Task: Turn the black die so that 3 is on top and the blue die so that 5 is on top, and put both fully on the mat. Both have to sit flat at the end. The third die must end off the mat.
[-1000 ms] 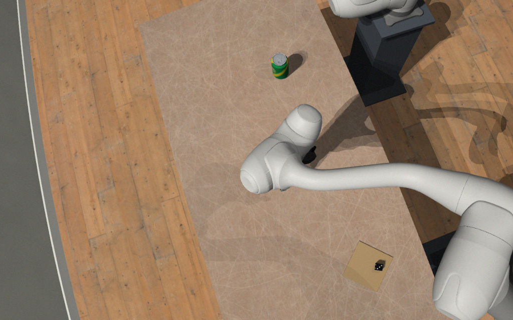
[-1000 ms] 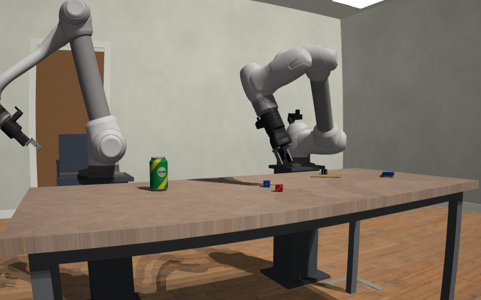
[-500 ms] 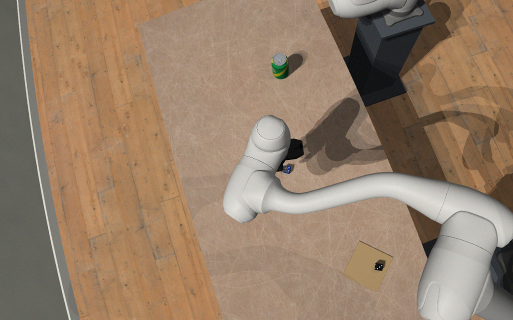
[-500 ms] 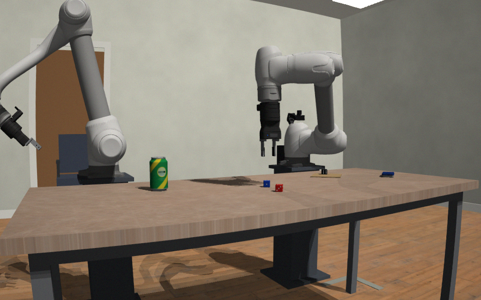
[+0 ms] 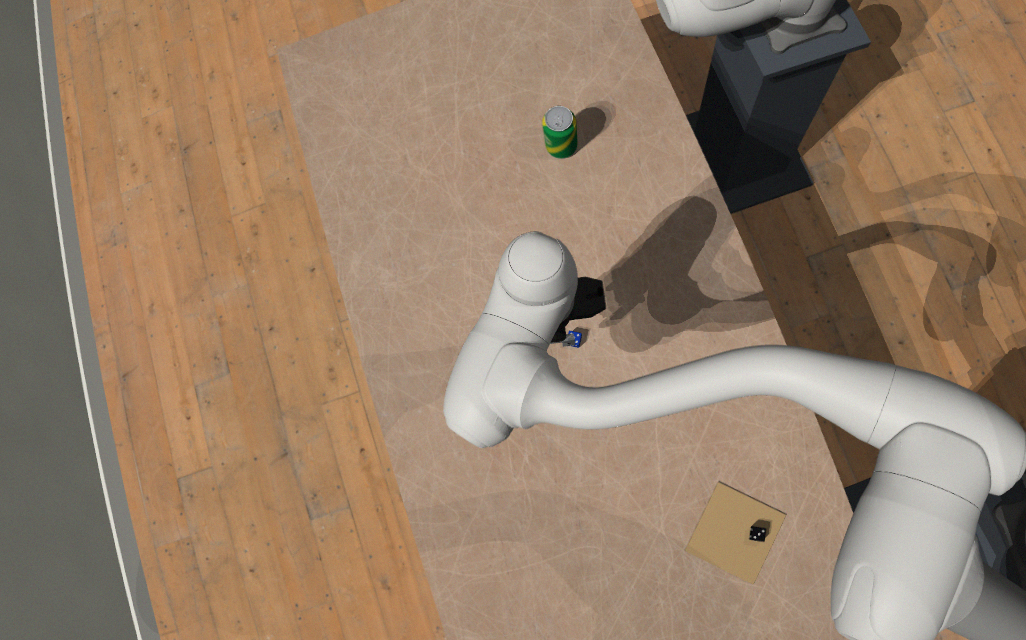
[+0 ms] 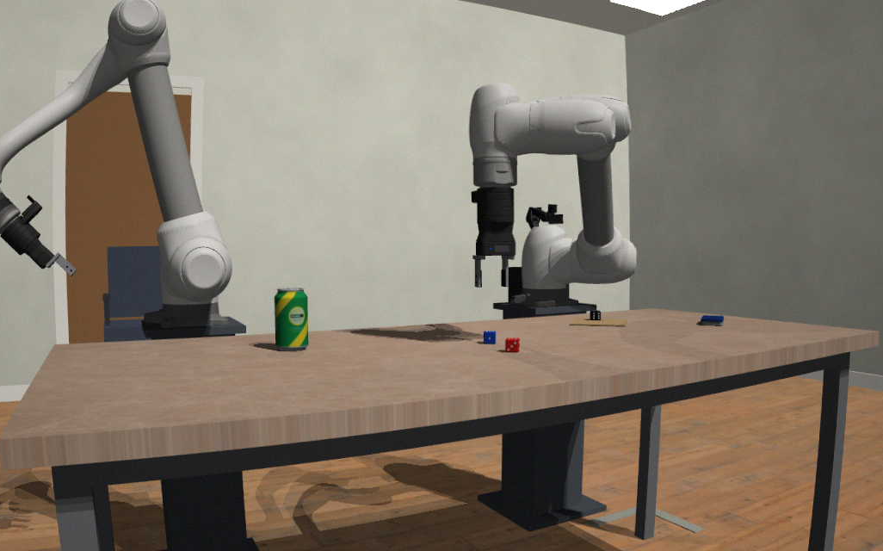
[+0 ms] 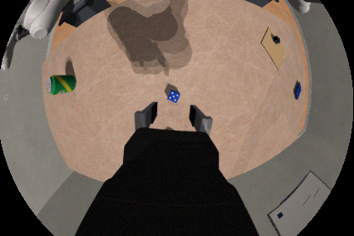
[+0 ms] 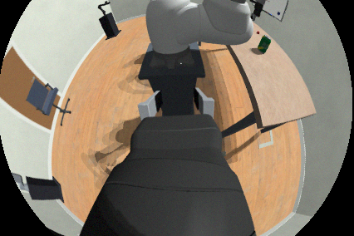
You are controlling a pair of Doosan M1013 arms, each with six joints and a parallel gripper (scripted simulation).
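The blue die lies 10 mm behind my left hand and 120 mm below it. The rest, counted from my left hand: black die 200 mm behind, 460 mm to the left, 120 mm below; red die 110 mm ahead, 20 mm to the right, 120 mm below; tan mat 160 mm behind, 440 mm to the left, 130 mm below.
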